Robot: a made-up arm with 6 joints. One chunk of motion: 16 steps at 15 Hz.
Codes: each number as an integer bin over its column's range. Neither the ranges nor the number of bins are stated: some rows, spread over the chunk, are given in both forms.
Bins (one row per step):
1: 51 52 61 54 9 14
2: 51 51 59 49 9 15
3: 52 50 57 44 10 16
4: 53 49 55 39 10 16
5: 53 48 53 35 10 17
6: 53 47 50 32 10 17
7: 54 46 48 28 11 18
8: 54 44 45 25 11 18
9: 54 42 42 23 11 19
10: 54 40 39 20 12 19
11: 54 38 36 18 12 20
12: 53 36 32 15 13 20
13: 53 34 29 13 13 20
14: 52 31 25 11 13 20
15: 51 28 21 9 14 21
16: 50 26 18 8 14 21
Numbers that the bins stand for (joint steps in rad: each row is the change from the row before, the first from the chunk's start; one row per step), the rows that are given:
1: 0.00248 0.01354 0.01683 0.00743 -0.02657 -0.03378
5: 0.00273 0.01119 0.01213 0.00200 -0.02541 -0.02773
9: 0.00286 0.00767 0.00567 -0.00143 -0.02425 -0.02370
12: 0.00273 0.00414 -0.00021 -0.00371 -0.02194 -0.02168
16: 0.00235 -0.00173 -0.00843 -0.00571 -0.02078 -0.01967
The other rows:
2: 0.00248 0.01295 0.01565 0.00600 -0.02657 -0.03176
3: 0.00260 0.01237 0.01448 0.00457 -0.02541 -0.02975
4: 0.00273 0.01178 0.01330 0.00314 -0.02541 -0.02975
6: 0.00273 0.01060 0.01037 0.00114 -0.02541 -0.02773
7: 0.00286 0.01002 0.00919 0.00000 -0.02425 -0.02571
8: 0.00286 0.00884 0.00743 -0.00086 -0.02425 -0.02571
10: 0.00286 0.00649 0.00390 -0.00229 -0.02310 -0.02370
11: 0.00286 0.00532 0.00214 -0.00286 -0.02310 -0.02168
13: 0.00273 0.00297 -0.00197 -0.00429 -0.02194 -0.02168
14: 0.00260 0.00121 -0.00432 -0.00486 -0.02194 -0.02168
15: 0.00248 -0.00056 -0.00667 -0.00543 -0.02078 -0.01967

